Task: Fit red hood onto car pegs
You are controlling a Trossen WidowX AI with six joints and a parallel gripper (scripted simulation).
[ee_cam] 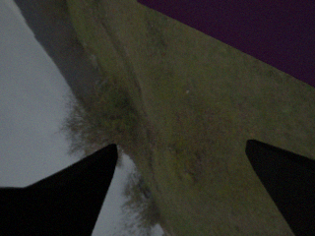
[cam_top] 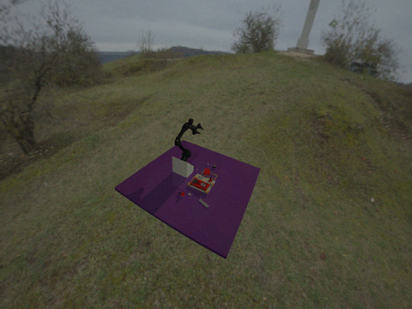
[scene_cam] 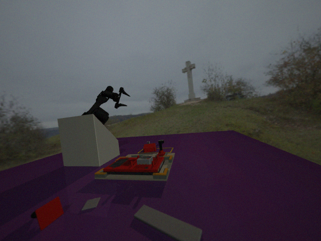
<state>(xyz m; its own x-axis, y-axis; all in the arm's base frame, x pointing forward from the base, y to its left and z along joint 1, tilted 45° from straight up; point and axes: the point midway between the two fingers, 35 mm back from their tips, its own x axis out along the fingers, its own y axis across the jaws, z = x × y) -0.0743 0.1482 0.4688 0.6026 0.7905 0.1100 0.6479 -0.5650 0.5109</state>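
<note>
My gripper tip is 34 cm above the red hood, 32 cm short of it and 27 cm to the left of it. From my gripper tip the other things lie so: grey engine block 49 cm to the right, 42 cm ahead, 34 cm below.
</note>
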